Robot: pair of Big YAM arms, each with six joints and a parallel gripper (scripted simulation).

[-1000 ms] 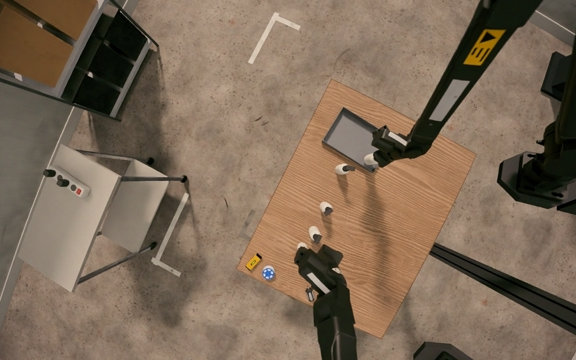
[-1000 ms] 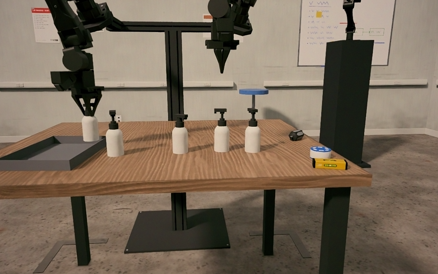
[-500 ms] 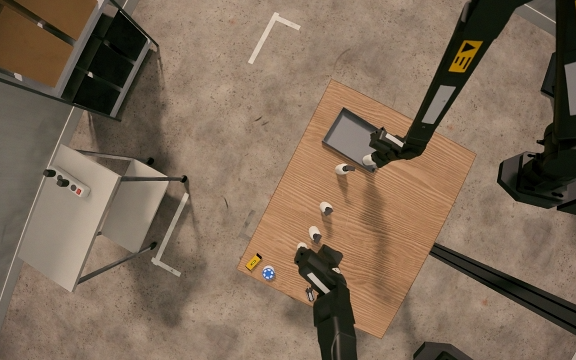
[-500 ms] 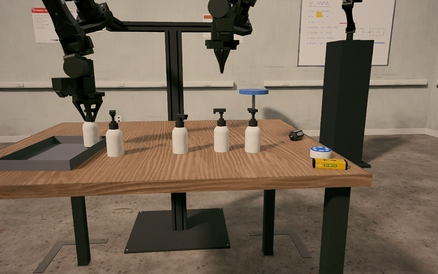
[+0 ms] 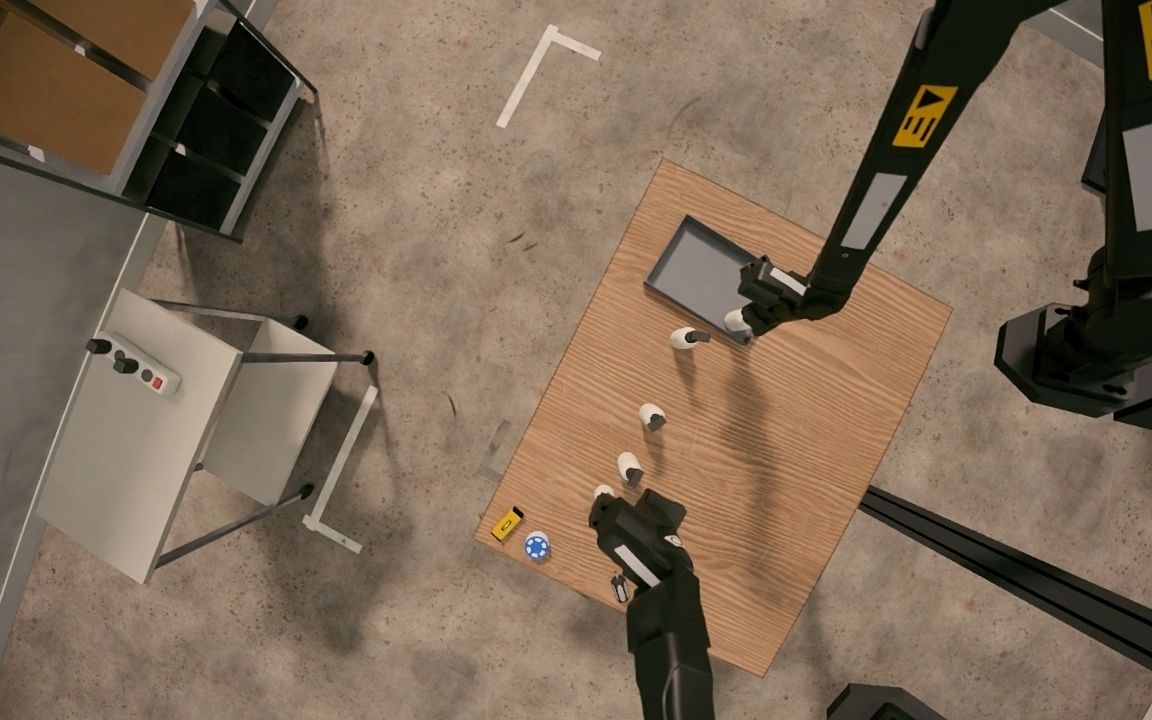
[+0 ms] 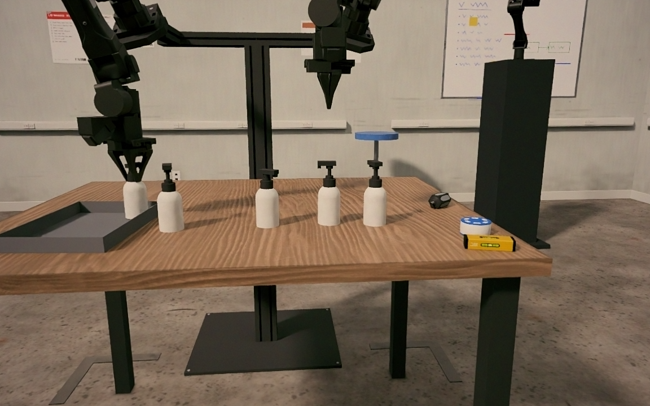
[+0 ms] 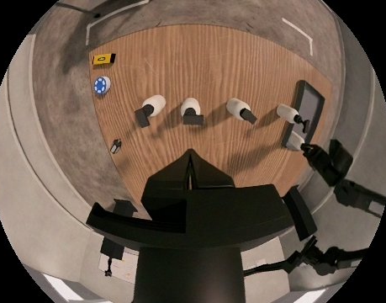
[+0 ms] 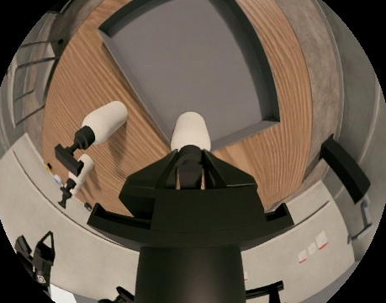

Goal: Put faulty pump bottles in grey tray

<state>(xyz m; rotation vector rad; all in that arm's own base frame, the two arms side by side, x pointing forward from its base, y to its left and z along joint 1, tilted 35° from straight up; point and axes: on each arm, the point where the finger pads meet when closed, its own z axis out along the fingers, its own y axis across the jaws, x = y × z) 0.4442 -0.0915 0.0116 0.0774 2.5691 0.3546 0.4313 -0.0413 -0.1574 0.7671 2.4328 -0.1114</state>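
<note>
The grey tray lies 9 cm below my right hand, 9 cm ahead of it and 7 cm to the right of it. From my right hand the other things lie so: black object 74 cm to the left, 8 cm below.
</note>
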